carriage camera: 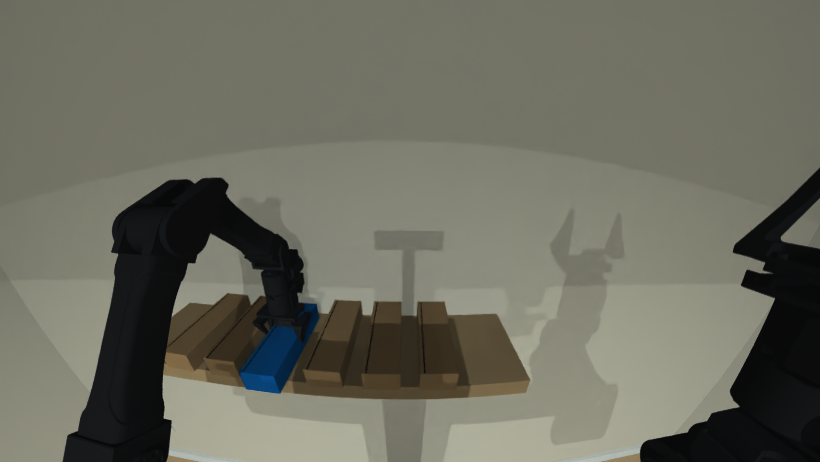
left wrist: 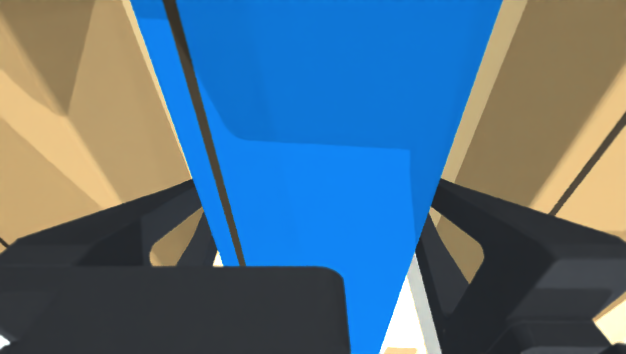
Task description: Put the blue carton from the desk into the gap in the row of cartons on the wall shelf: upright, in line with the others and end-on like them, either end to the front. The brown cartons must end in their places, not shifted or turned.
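The blue carton (carriage camera: 278, 352) (left wrist: 320, 200) is in my left gripper (carriage camera: 284, 334) (left wrist: 315, 177), whose fingers are shut on its two long sides. It points end-on over the wall shelf (carriage camera: 493, 350), between the second brown carton (carriage camera: 235, 338) from the left and the third brown carton (carriage camera: 335, 338). Its front end reaches nearer the camera than its neighbours' ends and overlaps the shelf's front edge in the picture. Whether its underside touches the shelf is hidden. My right gripper (carriage camera: 797, 252) is open, partly cut off at the right edge, away from the shelf.
The leftmost brown carton (carriage camera: 209, 327) stands partly behind my left arm. Two more brown cartons, a fourth (carriage camera: 387, 338) and a fifth (carriage camera: 437, 338), stand to the right. In the left wrist view, brown surfaces lie close along both sides of the fingers. The wall is behind the shelf.
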